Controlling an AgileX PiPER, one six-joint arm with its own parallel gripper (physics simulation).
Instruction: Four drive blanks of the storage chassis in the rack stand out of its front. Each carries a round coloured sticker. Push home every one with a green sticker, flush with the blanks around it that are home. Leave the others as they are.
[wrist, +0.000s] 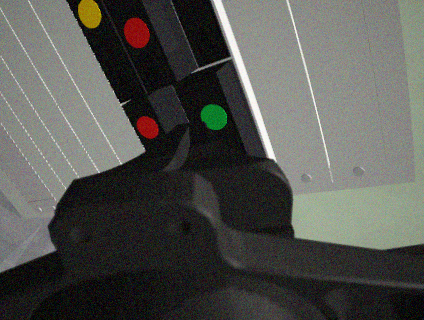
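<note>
The blank with the green sticker (214, 117) is dark, with a grey side face along its right edge. A blank with a red sticker (147, 127) lies left of it and shows a grey side face. Further up are a second blank with a red sticker (136, 33), also with a grey side face, and one with a yellow sticker (90, 14). My gripper (193, 142) is shut and empty. Its tip is in front of the area between the green-stickered blank and the lower red-stickered one, hiding their lower parts. Whether it touches either cannot be told.
Grey panels with thin light lines flank the dark bay, one on the left (50, 75) and one on the right (345, 100). A bright white edge (245, 80) runs along the bay's right side. A pale green surface (340, 215) shows at the lower right.
</note>
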